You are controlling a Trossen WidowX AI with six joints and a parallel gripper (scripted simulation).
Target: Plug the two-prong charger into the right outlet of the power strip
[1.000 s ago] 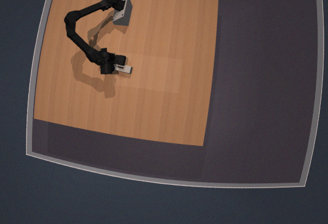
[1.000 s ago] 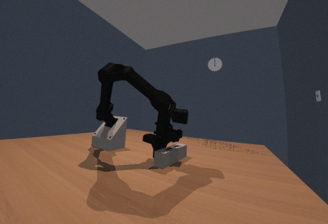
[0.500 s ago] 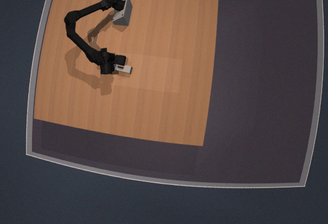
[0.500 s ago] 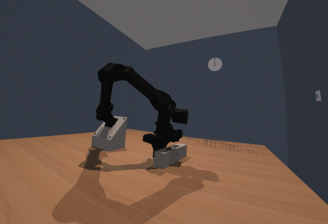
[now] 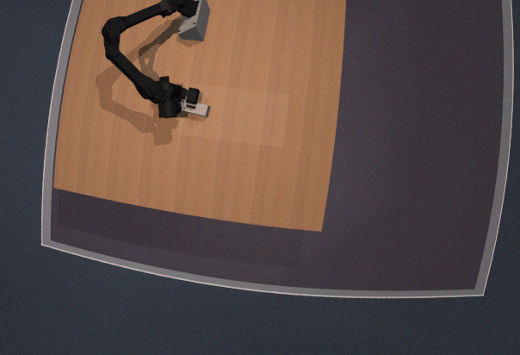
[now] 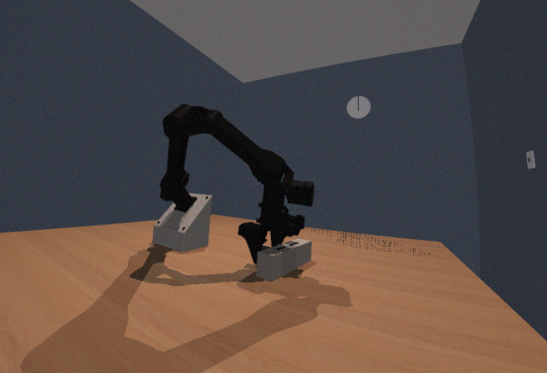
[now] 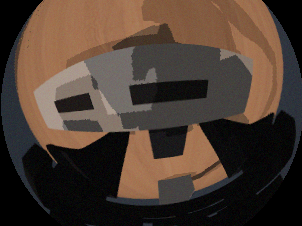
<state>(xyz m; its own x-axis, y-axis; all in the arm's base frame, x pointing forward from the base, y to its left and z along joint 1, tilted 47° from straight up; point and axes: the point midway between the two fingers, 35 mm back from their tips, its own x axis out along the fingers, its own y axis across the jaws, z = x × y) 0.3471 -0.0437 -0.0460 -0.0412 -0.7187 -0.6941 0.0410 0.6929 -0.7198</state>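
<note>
My gripper tip is now 20 mm short of the black two-prong charger and 10 mm below it.
</note>
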